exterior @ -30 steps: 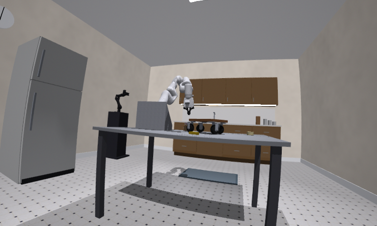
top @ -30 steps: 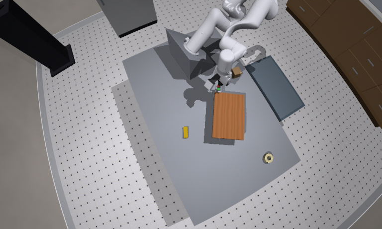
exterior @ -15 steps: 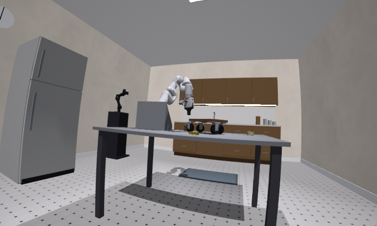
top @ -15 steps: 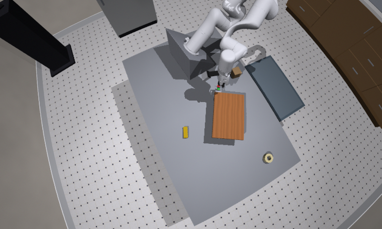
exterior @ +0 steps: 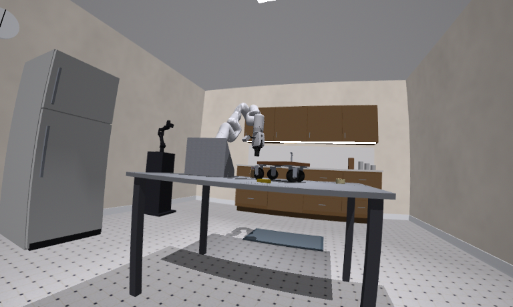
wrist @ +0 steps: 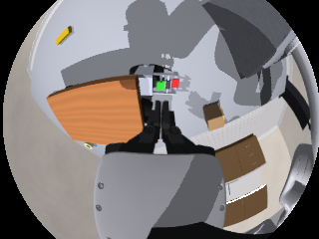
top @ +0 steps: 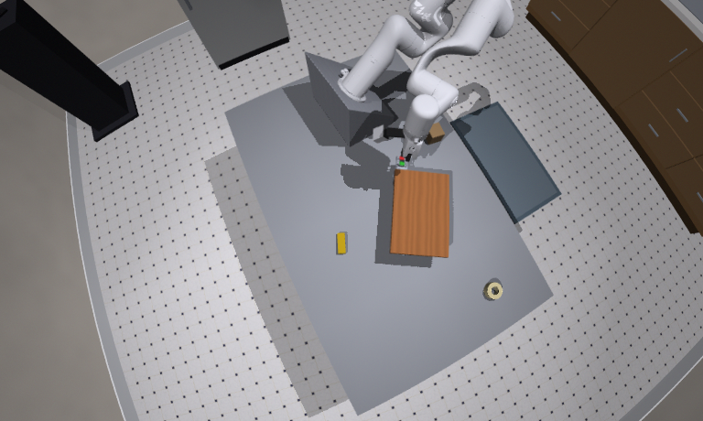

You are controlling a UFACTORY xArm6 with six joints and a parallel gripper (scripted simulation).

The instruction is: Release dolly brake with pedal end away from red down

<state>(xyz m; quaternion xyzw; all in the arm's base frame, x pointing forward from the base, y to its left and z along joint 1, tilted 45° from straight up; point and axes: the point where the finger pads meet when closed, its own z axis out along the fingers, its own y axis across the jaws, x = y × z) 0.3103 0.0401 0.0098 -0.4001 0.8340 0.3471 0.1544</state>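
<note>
Right now the brake pedal is 10 cm below my hand, 1 cm to the left of it and 1 cm behind it. The rest, counted from my hand: yellow block 34 cm to the right, 17 cm below, 13 cm ahead; brown block 22 cm to the left, 15 cm below, 6 cm behind.
</note>
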